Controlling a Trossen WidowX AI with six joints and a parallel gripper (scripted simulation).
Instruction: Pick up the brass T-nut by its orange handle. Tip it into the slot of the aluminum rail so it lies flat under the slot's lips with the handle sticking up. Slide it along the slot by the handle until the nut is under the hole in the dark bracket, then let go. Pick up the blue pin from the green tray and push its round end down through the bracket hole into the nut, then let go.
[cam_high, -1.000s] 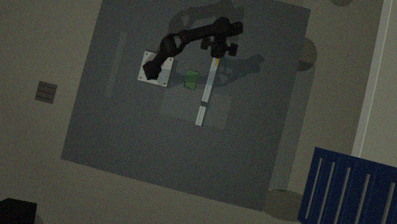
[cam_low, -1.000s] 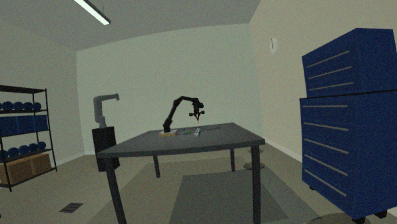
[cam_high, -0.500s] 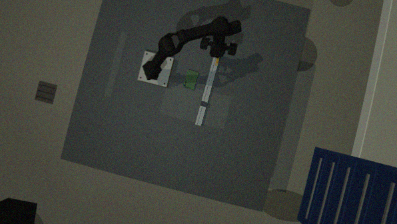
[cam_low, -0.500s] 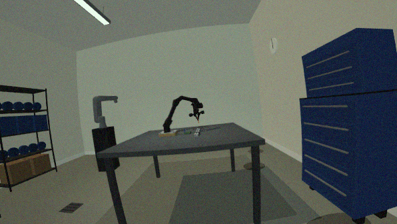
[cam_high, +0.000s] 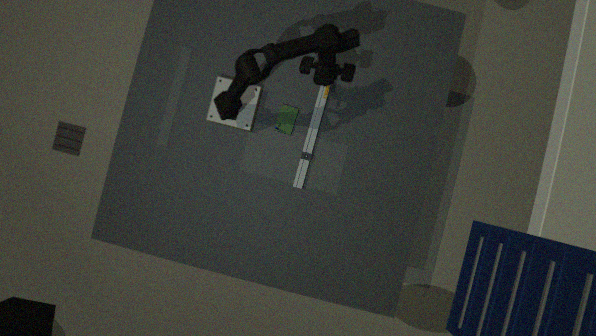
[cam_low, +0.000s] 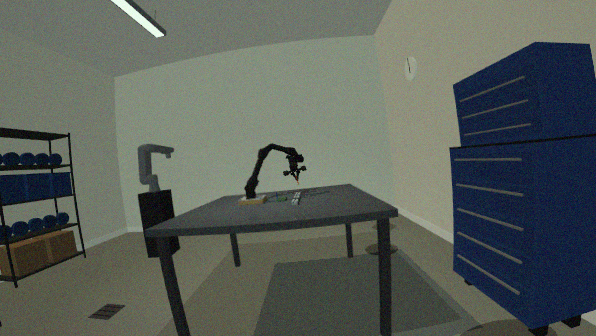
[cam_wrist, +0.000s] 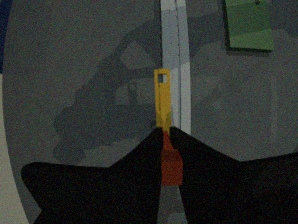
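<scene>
Right now my gripper tip is 20 mm to the left of the brass T-nut. The rest, counted from my gripper tip: blue pin: 180 mm to the right, 170 mm behind, 90 mm below; then green tray: 160 mm to the right, 150 mm behind, 110 mm below.
</scene>
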